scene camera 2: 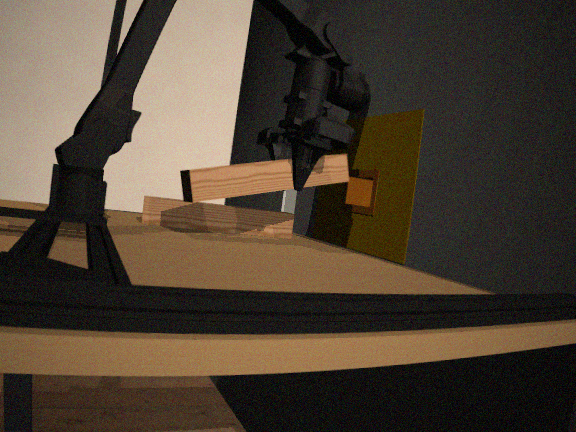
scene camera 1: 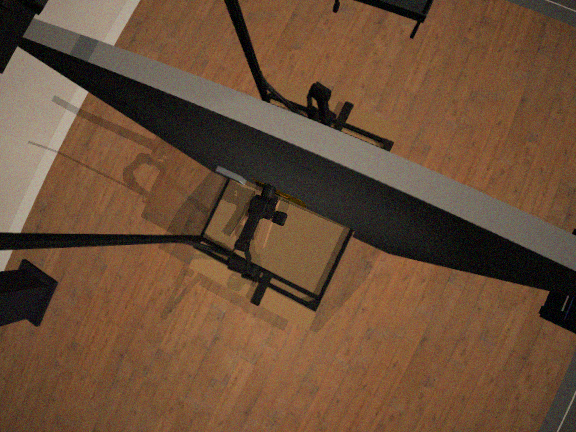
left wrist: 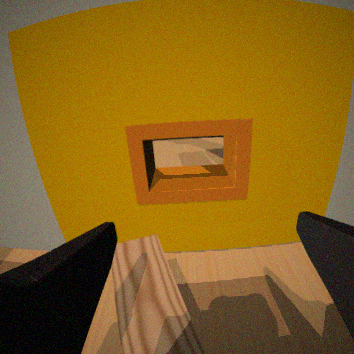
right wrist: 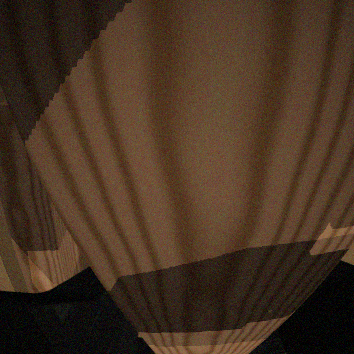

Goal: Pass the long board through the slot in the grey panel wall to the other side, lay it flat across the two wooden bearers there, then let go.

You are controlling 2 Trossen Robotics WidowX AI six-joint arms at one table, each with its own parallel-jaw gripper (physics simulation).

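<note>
The long board (scene camera 1: 268, 235) (scene camera 2: 230, 181) (right wrist: 215, 125) is held above the table by my right gripper (scene camera 1: 280, 217) (scene camera 2: 300, 186) (right wrist: 200, 300), shut on it. The board tilts slightly, its right end near the slot frame (scene camera 2: 374, 192) (left wrist: 132, 165) in scene camera 2. The slot is in a yellow plate (scene camera 2: 392, 145) (left wrist: 190, 60) on the grey panel wall (scene camera 1: 310, 135) (scene camera 2: 475, 175) (left wrist: 20, 150). In the left wrist view, no board shows in the slot. My left gripper (left wrist: 208, 227) is open and empty, facing the plate. One wooden bearer (left wrist: 145, 295) lies below it; a second bearer does not show there.
Another wooden piece (scene camera 2: 152, 209) (right wrist: 50, 267) lies on the right arm's table (scene camera 1: 300, 245) (scene camera 2: 200, 265), below the held board. A pale bar (scene camera 1: 230, 175) (scene camera 2: 289, 201) stands near the wall. The left arm (scene camera 1: 320, 102) is behind the wall in scene camera 1.
</note>
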